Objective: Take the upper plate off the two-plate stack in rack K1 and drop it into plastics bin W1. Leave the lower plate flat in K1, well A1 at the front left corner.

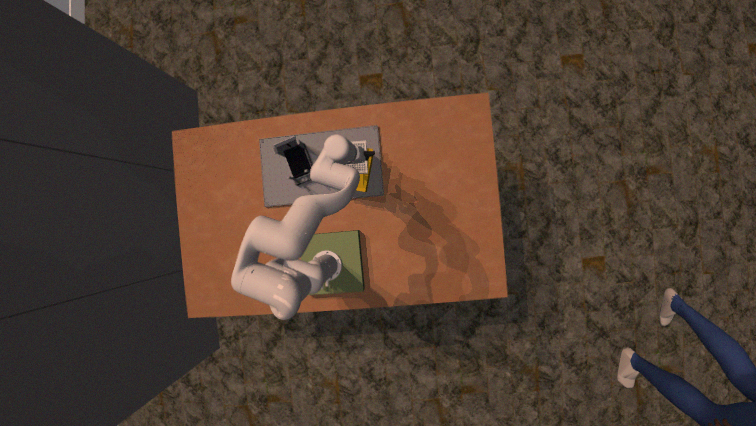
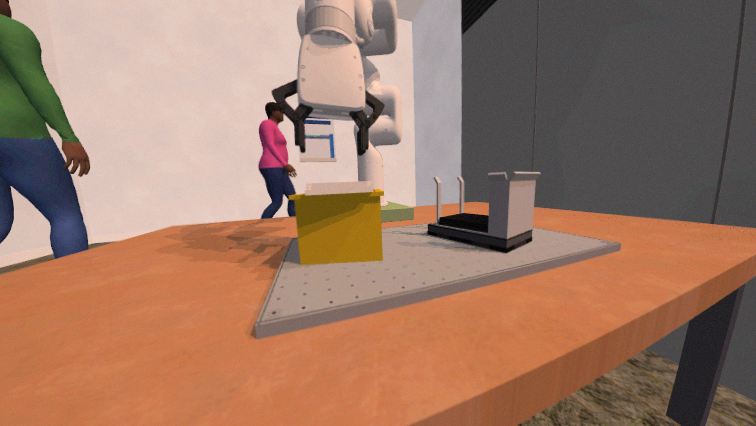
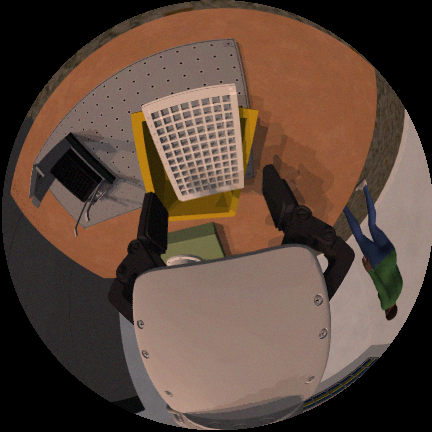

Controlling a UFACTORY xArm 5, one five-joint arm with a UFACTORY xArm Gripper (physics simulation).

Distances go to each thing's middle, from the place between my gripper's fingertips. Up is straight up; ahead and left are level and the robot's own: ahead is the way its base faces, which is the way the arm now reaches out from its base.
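Labels:
The black gridded plate [image 2: 475, 222] is 10 mm behind my gripper, 260 mm to the left of it and 130 mm below it. As for the white gridded plate [image 2: 361, 186], my gripper is 10 mm short of it and 60 mm above it.

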